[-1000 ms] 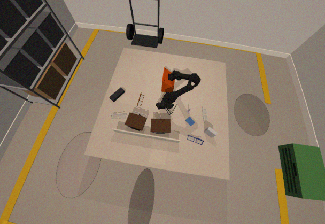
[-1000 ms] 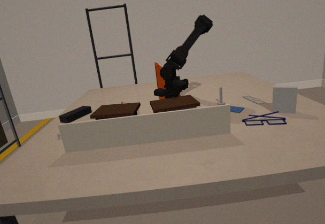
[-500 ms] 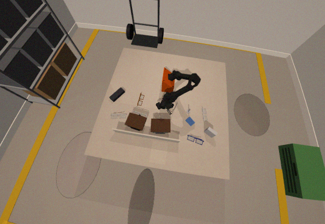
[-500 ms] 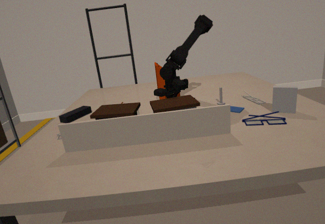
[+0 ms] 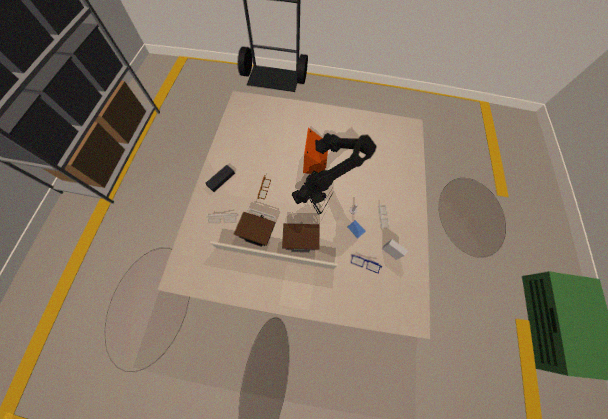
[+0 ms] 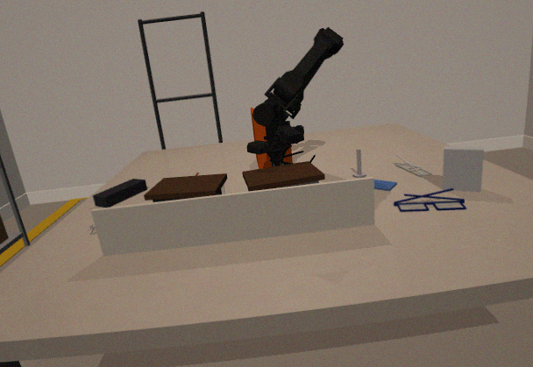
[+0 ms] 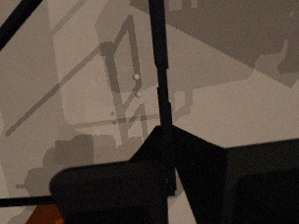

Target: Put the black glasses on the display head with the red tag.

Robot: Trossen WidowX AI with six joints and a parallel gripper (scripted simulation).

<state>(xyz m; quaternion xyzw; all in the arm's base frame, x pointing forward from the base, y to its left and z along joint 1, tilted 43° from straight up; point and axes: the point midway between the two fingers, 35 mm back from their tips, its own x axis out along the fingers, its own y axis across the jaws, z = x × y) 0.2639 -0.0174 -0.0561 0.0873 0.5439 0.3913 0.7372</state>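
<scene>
My gripper tip is now 6 cm short of the grey post, 24 cm to the right of it and 2 cm above it. Round my gripper tip: blue card (16 cm ahead, 25 cm to the left, 4 cm below); low white wall (31 cm ahead, 17 cm to the right, 1 cm above); white box (28 cm ahead, 42 cm to the left, 1 cm above).
</scene>
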